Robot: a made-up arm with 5 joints.
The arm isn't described. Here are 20 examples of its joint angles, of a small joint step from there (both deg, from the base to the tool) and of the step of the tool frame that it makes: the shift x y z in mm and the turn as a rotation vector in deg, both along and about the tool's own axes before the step.
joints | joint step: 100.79 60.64 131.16 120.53 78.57 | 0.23 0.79 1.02 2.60 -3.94
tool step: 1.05 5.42 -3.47 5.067 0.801 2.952
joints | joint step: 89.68 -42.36 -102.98 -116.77 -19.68 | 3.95 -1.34 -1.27 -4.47 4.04
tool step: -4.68 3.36 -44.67 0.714 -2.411 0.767
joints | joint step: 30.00 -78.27 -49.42 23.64 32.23 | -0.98 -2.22 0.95 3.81 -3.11
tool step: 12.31 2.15 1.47 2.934 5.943 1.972
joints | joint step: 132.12 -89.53 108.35 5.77 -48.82 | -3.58 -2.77 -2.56 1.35 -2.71
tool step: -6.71 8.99 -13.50 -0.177 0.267 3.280
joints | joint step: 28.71 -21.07 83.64 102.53 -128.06 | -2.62 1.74 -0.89 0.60 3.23
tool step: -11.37 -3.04 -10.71 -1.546 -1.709 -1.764
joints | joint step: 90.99 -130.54 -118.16 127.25 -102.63 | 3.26 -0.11 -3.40 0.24 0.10
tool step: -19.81 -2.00 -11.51 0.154 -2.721 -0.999
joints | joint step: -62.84 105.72 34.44 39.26 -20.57 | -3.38 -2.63 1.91 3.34 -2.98
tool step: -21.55 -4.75 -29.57 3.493 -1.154 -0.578
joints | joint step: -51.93 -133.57 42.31 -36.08 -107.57 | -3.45 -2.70 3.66 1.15 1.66
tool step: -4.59 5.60 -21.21 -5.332 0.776 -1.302
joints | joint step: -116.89 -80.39 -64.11 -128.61 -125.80 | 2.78 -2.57 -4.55 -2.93 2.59
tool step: -4.81 -39.99 -0.69 3.485 0.561 1.646
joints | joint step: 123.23 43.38 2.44 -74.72 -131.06 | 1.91 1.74 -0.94 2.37 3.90
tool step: -3.54 -5.31 22.38 -1.205 -3.125 -2.307
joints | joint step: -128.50 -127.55 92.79 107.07 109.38 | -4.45 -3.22 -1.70 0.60 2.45
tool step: -3.07 -1.84 21.92 -5.755 5.208 -0.964
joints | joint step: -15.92 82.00 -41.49 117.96 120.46 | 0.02 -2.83 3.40 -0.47 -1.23
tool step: -1.73 -1.43 11.21 5.242 -0.385 1.343
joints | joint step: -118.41 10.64 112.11 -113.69 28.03 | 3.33 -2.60 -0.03 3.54 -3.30
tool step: -12.17 -16.45 -13.68 6.198 1.578 -1.094
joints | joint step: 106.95 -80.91 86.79 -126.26 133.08 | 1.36 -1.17 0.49 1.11 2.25
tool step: -0.80 -3.23 -10.65 -3.233 0.715 0.517
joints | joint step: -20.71 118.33 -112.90 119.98 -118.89 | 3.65 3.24 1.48 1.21 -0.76
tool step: 34.30 -25.82 17.03 2.733 4.207 1.063
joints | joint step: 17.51 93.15 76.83 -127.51 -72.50 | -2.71 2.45 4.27 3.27 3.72
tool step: -4.74 7.80 27.23 -8.840 1.569 -4.916
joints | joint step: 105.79 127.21 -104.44 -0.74 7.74 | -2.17 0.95 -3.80 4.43 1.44
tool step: 33.90 7.80 18.30 -3.486 3.208 5.610
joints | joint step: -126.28 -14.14 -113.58 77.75 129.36 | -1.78 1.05 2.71 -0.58 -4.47
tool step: -8.71 24.65 9.48 8.802 1.809 -0.777
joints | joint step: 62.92 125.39 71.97 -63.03 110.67 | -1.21 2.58 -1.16 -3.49 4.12
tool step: 7.83 23.67 -3.27 -1.674 1.238 -0.950
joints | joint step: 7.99 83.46 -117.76 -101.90 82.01 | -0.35 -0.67 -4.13 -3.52 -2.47
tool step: -10.38 24.25 -17.72 6.435 0.541 -2.889
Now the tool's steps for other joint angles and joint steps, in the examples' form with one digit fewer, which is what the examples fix.
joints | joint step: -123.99 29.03 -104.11 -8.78 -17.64 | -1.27 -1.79 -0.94 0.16 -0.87
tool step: 8.1 -2.1 -2.1 0.72 1.89 -0.78
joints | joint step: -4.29 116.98 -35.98 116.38 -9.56 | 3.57 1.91 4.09 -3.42 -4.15
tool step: 30.8 -16.2 -20.4 7.99 -0.73 5.71
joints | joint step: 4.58 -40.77 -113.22 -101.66 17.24 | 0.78 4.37 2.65 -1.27 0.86
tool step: 20.2 8.5 37.9 -2.41 -5.65 0.79
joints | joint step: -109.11 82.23 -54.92 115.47 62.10 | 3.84 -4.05 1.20 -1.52 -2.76
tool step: 3.7 -27.5 10.1 2.96 1.18 3.90
